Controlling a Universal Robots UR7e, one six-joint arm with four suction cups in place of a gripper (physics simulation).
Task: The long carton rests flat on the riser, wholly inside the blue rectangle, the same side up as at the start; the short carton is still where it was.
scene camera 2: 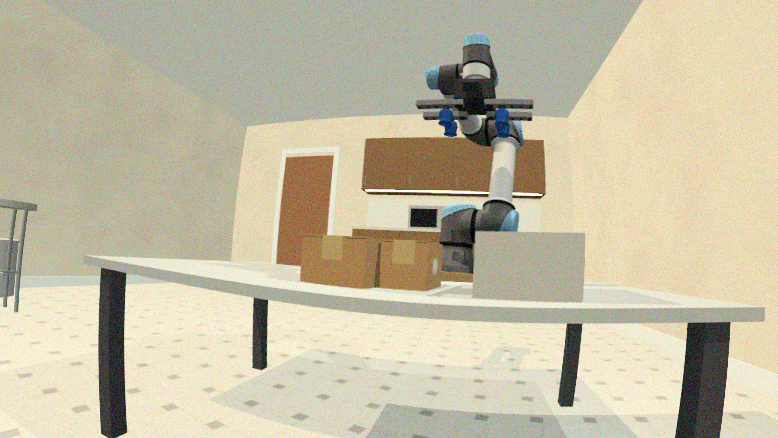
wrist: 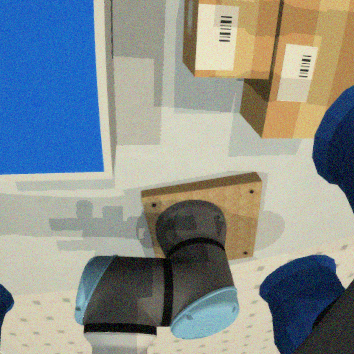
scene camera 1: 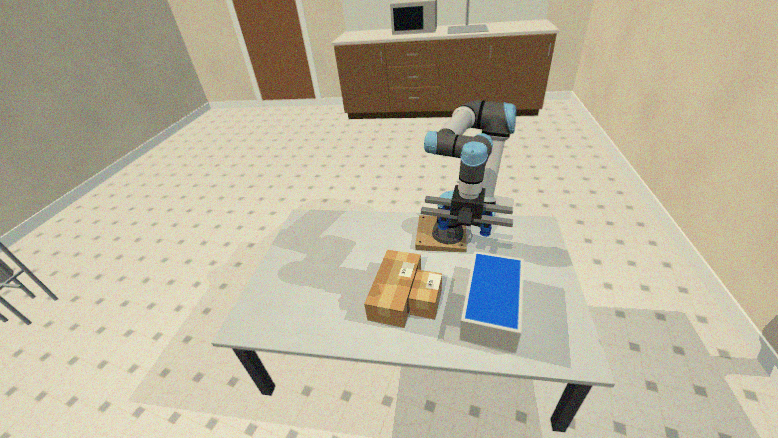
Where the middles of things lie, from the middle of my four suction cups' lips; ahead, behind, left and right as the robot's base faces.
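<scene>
Counted from my suction cup, the short carton (scene camera 2: 414, 265) is 50 mm ahead, 130 mm to the right and 350 mm below. The long carton (scene camera 2: 347, 261) is 40 mm ahead of my suction cup, 270 mm to the right of it and 350 mm below it. My suction cup is 20 mm short of the riser (scene camera 2: 533, 266), 130 mm to the right of it and 350 mm above it.
</scene>
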